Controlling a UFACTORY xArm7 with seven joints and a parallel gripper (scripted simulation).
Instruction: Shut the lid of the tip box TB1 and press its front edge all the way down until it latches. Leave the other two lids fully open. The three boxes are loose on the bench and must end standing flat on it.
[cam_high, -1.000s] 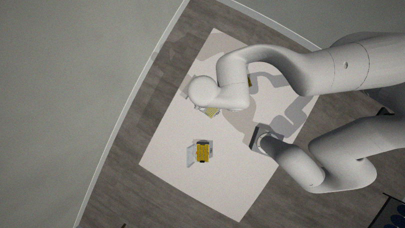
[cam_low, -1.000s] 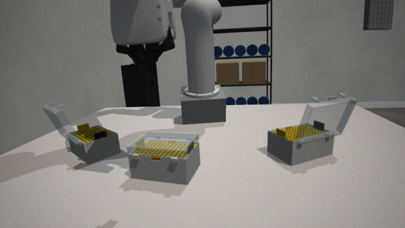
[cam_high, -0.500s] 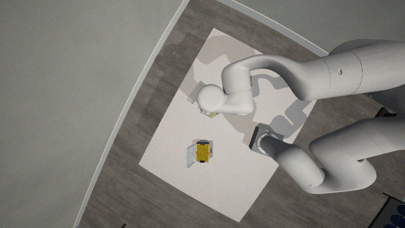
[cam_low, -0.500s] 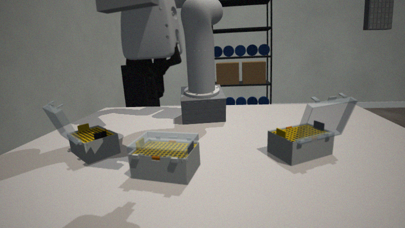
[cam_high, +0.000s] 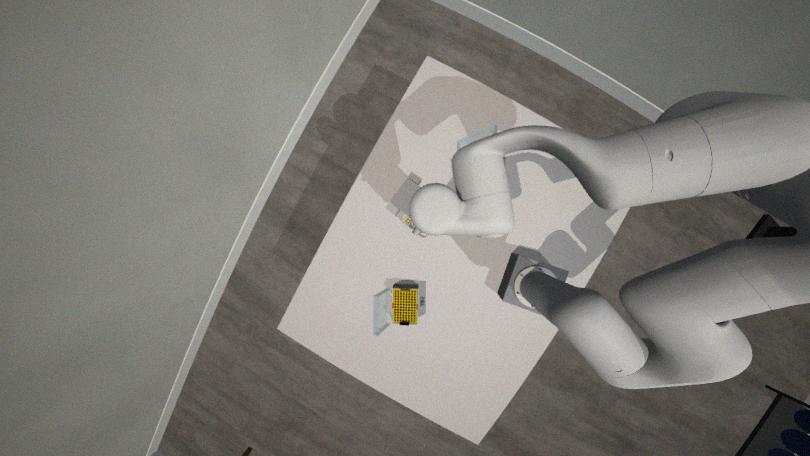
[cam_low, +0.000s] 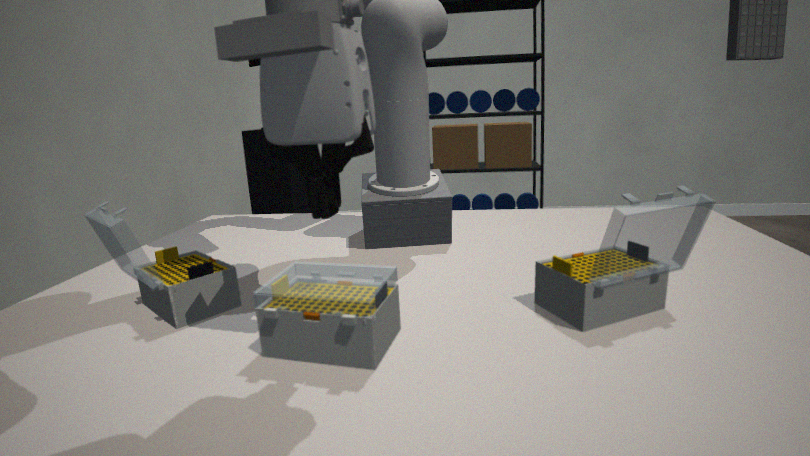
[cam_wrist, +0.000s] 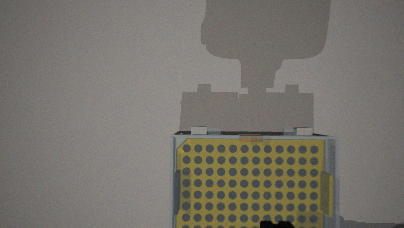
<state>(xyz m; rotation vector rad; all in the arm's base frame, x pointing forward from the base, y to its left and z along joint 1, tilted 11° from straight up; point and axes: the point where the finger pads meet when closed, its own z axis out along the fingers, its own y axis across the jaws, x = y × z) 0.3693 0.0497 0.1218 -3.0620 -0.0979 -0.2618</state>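
Right now my hand is 9 cm above the box lid and 1 cm short of it. Round my hand: box (24 cm to the right, 9 cm below, 2 cm behind).
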